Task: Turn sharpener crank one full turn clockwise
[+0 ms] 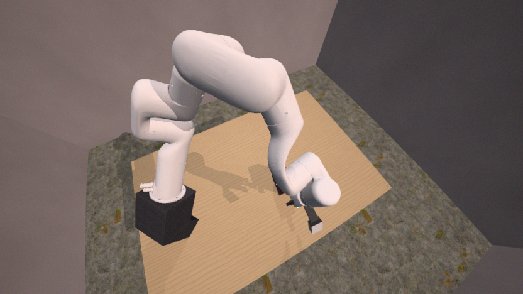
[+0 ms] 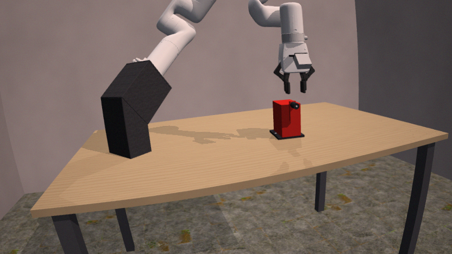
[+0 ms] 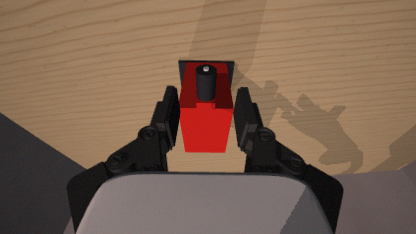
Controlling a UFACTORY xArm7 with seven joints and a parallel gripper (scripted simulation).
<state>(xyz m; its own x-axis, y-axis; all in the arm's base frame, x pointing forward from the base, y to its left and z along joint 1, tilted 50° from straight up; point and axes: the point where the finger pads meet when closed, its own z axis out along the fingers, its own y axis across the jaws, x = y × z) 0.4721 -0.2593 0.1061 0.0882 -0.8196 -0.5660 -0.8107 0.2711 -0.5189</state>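
Now: hand 2 cm to the right of the black crank knob and 6 cm above it.
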